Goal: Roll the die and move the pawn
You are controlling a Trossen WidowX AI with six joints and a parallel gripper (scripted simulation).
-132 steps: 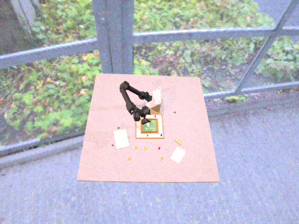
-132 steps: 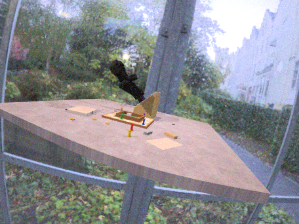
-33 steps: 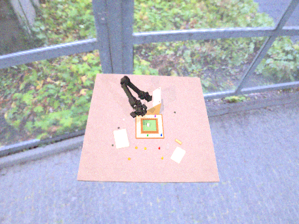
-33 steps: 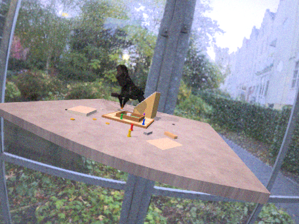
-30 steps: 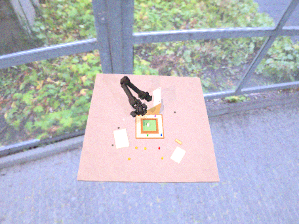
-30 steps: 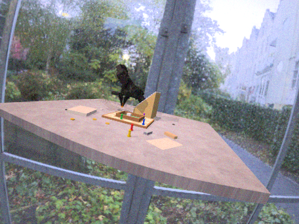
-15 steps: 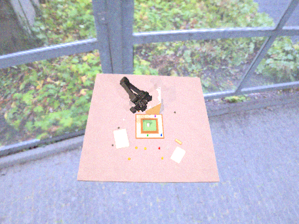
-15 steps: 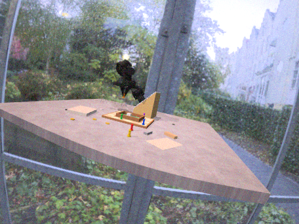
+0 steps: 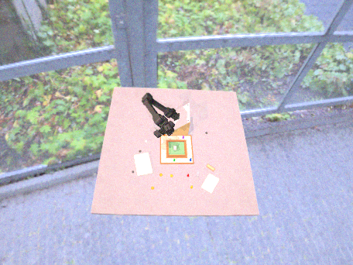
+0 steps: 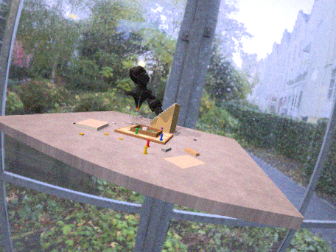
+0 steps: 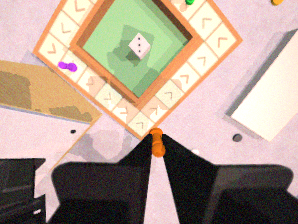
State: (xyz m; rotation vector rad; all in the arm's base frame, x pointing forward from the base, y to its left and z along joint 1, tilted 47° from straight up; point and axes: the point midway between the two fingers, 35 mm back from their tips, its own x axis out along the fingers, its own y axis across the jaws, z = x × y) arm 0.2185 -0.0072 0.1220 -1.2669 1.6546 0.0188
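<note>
The white die is 6 cm ahead of my gripper tip, 10 cm to the left of it and 11 cm below it. From my gripper tip the other things lie so: orange pawn: 1 cm above; then green pawn: 17 cm ahead, 10 cm to the left, 11 cm below; then purple pawn: 6 cm behind, 17 cm to the left, 11 cm below.
</note>
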